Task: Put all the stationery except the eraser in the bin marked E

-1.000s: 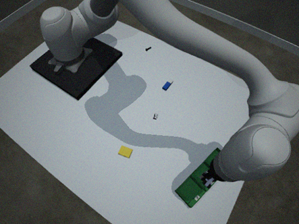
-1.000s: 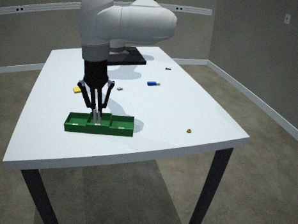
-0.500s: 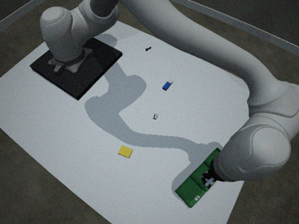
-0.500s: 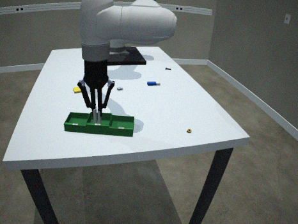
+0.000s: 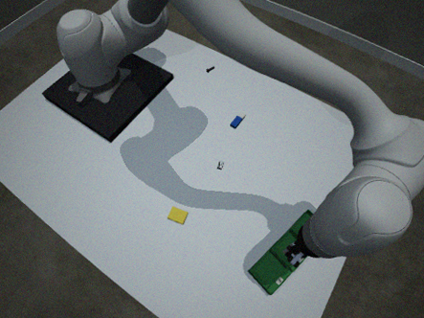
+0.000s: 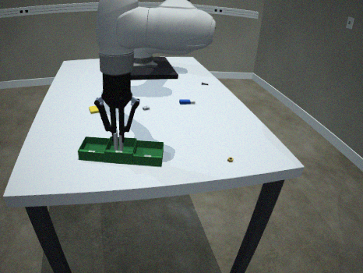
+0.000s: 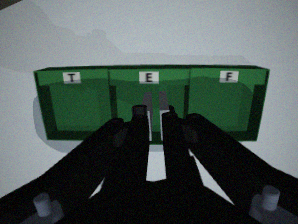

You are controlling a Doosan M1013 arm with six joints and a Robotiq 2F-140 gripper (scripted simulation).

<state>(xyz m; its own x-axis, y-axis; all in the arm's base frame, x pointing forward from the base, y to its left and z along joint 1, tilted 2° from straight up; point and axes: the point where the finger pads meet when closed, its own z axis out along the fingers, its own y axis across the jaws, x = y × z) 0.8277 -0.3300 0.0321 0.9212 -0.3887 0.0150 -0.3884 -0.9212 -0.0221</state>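
Now: hand 30 mm above the green bin tray and 10 mm to the right of it. Round my hand: flat yellow block: 340 mm behind, 40 mm below, 20 mm to the right; then yellow nut: 310 mm to the left, 140 mm ahead, 50 mm below; then white pencil sharpener: 280 mm behind, 180 mm to the left, 40 mm below.
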